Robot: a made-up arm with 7 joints.
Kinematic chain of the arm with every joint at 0, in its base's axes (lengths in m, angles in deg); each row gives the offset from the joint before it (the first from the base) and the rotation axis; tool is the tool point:
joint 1: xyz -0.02 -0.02 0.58 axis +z
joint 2: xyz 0.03 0 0.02 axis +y
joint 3: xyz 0 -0.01 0.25 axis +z
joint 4: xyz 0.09 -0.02 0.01 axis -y
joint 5: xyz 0.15 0 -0.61 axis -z
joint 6: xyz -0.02 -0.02 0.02 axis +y
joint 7: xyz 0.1 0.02 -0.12 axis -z
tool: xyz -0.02 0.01 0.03
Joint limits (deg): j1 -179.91..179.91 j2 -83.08..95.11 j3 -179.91..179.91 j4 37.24..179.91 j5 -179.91..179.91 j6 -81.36..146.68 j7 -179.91..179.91
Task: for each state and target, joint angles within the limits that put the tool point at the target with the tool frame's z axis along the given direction. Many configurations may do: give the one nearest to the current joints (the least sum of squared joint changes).
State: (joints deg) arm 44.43 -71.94 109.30 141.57 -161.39 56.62 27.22
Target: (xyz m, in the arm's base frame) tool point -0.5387 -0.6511 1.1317 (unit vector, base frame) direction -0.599 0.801 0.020
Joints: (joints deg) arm 62.12 -62.35 76.45 150.23 -179.91 98.08 62.36
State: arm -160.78 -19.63 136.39 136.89 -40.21 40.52 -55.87
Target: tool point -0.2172 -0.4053 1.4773 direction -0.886 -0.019 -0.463
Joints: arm -131.37 31.15 154.29 168.37 -15.78 73.86 -53.96
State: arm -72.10 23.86 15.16 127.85 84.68 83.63 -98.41
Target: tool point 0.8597 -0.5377 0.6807 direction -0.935 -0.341 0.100
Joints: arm -36.69 52.61 13.11 131.47 81.24 46.50 -104.14
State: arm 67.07 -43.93 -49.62 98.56 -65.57 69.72 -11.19
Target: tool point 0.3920 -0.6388 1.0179 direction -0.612 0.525 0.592
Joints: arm 38.75 -66.19 -59.60 79.67 -70.44 60.01 -10.91
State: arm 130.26 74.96 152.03 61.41 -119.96 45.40 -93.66
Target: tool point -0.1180 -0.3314 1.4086 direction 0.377 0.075 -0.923
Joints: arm 119.06 52.07 163.26 77.64 -168.60 54.89 -94.87
